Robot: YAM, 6 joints.
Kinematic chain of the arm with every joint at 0, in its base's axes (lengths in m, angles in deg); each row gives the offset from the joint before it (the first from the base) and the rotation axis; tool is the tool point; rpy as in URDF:
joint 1: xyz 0 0 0.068 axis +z
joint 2: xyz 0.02 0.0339 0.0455 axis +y
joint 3: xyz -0.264 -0.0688 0 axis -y
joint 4: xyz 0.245 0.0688 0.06 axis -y
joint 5: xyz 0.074 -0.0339 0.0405 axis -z
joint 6: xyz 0.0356 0 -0.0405 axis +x
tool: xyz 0 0 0 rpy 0 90 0
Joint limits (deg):
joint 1: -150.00..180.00
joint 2: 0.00..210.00
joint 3: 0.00..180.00
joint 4: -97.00..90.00
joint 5: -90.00..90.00
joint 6: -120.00..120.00
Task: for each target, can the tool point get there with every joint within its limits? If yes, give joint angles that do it. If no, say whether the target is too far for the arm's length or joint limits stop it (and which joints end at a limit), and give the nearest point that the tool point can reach.
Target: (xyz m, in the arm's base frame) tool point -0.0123 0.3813 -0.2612
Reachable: yes | joints 96.26 190.08 98.81 30.44 55.51 -91.92
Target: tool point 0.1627 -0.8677 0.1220
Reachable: no: too far | nearest point 0.1190 -0.6347 0.1197 | short by 0.237 m
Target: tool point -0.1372 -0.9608 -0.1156
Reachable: no: too far | nearest point -0.0888 -0.6221 -0.0331 | short by 0.352 m
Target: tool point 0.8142 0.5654 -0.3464
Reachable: no: too far | nearest point 0.4810 0.3340 -0.1543 | short by 0.449 m
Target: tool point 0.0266 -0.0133 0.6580
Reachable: yes | joints 29.37 57.12 109.01 16.95 43.73 -19.05
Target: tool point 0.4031 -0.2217 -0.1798
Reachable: yes | joints -28.55 181.25 122.58 -32.69 3.33 -44.32
